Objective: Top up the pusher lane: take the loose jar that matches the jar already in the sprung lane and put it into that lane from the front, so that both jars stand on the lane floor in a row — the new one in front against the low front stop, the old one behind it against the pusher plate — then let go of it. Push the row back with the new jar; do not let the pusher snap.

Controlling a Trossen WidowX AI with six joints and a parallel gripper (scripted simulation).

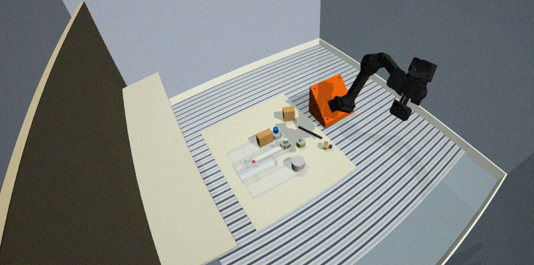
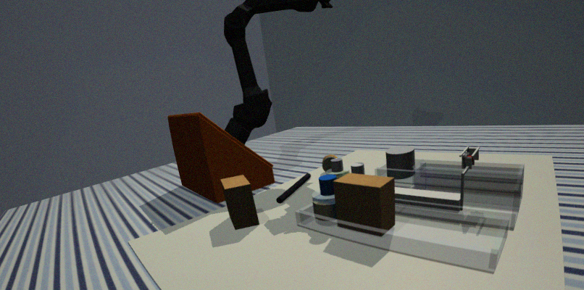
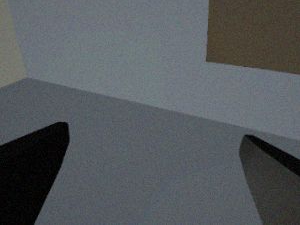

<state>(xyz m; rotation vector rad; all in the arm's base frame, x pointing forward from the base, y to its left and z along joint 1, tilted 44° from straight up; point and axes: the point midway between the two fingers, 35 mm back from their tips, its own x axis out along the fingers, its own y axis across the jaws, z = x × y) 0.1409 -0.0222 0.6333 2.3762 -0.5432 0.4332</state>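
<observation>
Right now my gripper tip is 170 mm short of the blue-lidded jar, 460 mm to the left of it and 540 mm above it. Also, from my gripper tip: pusher plate: 270 mm ahead, 350 mm to the right, 530 mm below; then black rod: 10 mm ahead, 390 mm to the right, 570 mm below; then grey can: 170 mm ahead, 250 mm to the right, 550 mm below.
</observation>
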